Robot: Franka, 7 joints.
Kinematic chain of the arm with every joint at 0, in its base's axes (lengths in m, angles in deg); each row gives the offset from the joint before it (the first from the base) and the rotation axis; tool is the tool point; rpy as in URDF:
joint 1: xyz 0 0 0.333 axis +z
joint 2: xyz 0 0 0 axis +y
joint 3: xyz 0 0 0.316 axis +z
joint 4: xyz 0.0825 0 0 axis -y
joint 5: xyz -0.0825 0 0.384 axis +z
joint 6: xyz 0 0 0 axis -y
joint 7: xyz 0.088 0 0 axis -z
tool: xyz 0 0 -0.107 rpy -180 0 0
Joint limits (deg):
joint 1: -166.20..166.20
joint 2: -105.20..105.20
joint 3: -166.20..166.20
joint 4: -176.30..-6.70
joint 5: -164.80..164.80
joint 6: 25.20..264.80
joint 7: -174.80..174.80
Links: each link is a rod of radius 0.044 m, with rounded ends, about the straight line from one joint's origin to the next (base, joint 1, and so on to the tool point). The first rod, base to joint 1, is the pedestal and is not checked.
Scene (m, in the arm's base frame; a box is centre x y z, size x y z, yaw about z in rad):
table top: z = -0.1
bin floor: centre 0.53 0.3 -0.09 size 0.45 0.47 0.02 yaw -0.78
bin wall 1: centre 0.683 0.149 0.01 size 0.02 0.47 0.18 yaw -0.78
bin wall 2: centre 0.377 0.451 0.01 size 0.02 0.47 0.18 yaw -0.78
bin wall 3: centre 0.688 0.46 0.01 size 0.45 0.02 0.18 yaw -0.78
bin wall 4: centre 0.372 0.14 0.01 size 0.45 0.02 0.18 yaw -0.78
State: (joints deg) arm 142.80 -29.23 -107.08 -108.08 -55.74 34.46 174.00
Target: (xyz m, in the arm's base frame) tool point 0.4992 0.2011 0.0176
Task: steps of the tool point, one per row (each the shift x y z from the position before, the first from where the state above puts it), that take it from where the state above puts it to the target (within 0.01 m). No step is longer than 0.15 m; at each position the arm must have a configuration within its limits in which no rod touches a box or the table.
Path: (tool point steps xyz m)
1: 0.0409 0.0104 -0.0757
2: 0.0242 0.0217 -0.0943
3: 0.0009 0.0302 -0.1078
4: -0.0276 0.0330 -0.1154

